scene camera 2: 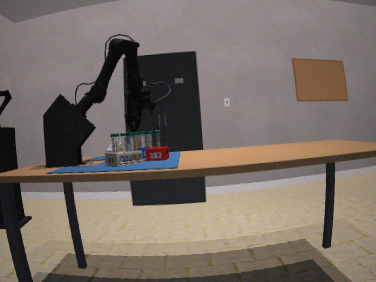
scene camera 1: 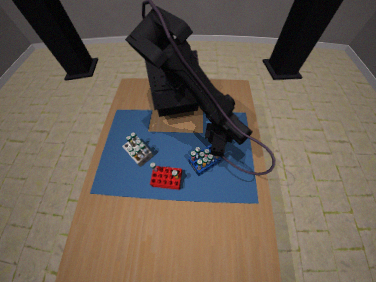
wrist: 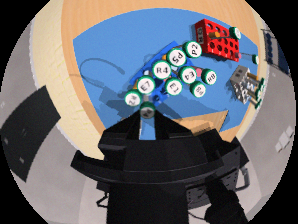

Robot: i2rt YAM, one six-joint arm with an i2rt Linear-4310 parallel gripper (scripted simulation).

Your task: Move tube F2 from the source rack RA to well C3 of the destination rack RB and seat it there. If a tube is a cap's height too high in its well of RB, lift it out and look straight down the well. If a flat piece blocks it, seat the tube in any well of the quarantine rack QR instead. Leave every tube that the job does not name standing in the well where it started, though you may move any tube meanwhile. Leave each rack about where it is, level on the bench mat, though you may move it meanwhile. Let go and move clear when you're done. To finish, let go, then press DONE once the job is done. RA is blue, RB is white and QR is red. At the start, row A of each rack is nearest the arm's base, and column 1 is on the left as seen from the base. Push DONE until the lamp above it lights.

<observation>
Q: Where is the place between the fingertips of my gripper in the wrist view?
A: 147, 113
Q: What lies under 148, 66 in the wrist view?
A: A blue rack RA.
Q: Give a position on a red rack QR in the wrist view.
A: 202, 30
</observation>
